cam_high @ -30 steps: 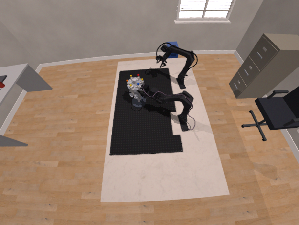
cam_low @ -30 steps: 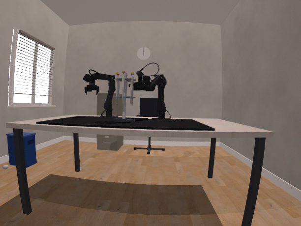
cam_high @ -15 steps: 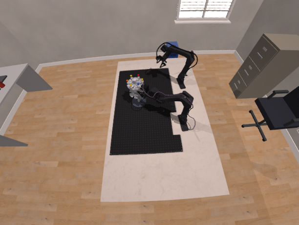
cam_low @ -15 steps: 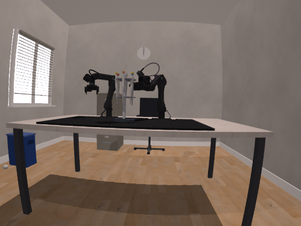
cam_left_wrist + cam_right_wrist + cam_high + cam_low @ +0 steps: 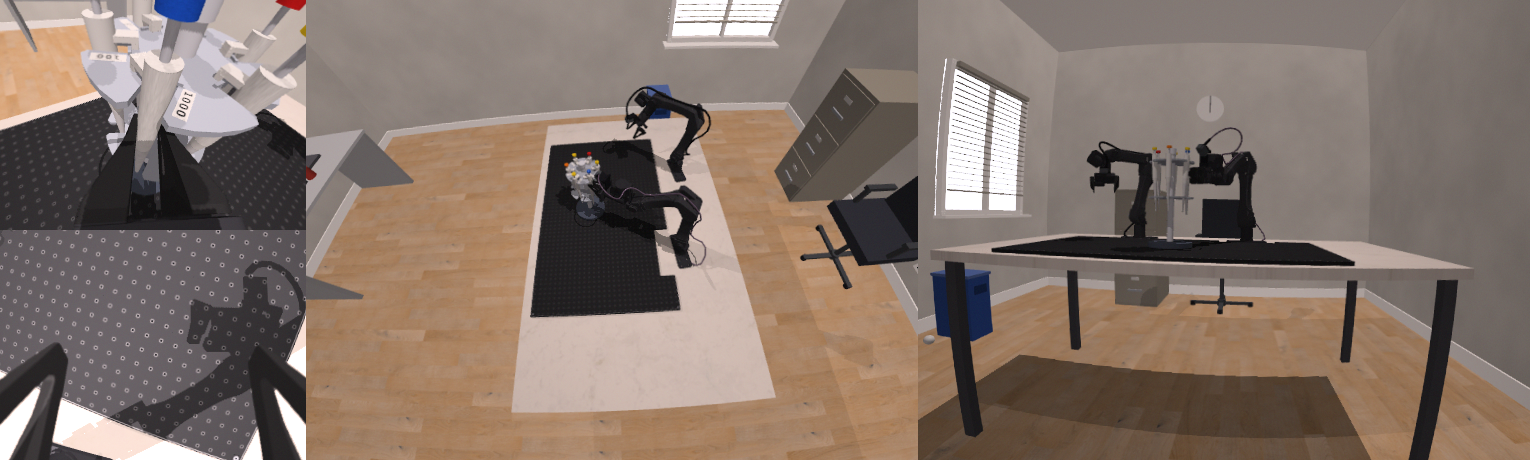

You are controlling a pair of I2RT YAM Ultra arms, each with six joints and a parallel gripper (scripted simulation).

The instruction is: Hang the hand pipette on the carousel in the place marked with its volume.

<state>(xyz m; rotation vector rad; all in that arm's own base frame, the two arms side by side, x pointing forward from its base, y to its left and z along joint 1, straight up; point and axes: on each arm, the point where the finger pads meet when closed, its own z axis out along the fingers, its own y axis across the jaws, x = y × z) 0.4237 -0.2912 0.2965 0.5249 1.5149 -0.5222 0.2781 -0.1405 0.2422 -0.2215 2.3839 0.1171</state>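
The hand pipette lies 30 mm below my left hand and 10 mm ahead of it.
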